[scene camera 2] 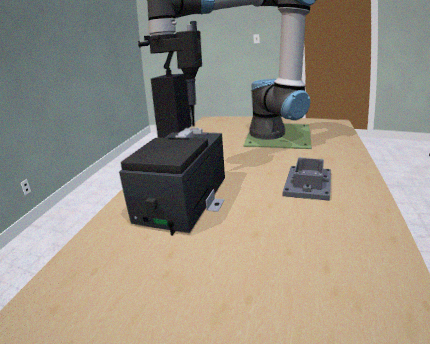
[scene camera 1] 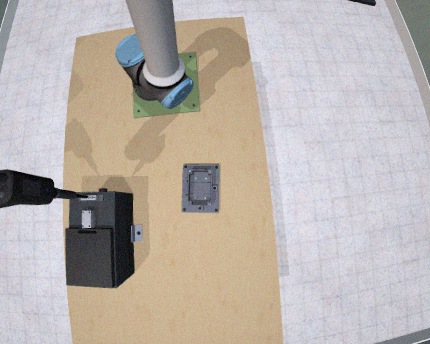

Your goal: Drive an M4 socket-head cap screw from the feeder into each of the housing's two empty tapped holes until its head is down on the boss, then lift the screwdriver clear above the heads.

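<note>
The screwdriver point(scene camera 1: 79, 195) point(scene camera 2: 193, 123) points down at the far end of the black screw feeder, its thin bit at or just above the feeder's small light pickup plate. The gap and any screw on the tip are too small to make out. The feeder point(scene camera 1: 90, 257) point(scene camera 2: 165, 155) stands at the left of the table. The grey housing point(scene camera 1: 200, 188) point(scene camera 2: 308, 181) lies flat to the right of the feeder, its open pocket up. Dark holes show at its right side and near edge in scene camera 1; their threads cannot be made out.
The arm's base point(scene camera 1: 160, 92) point(scene camera 2: 267, 125) stands on a green plate point(scene camera 1: 192, 62) point(scene camera 2: 300, 142) at the back of the wooden table point(scene camera 1: 240, 280) point(scene camera 2: 240, 280). A small metal bracket point(scene camera 1: 137, 233) point(scene camera 2: 215, 204) sticks out from the feeder's right side. The upper arm rises above the base.
</note>
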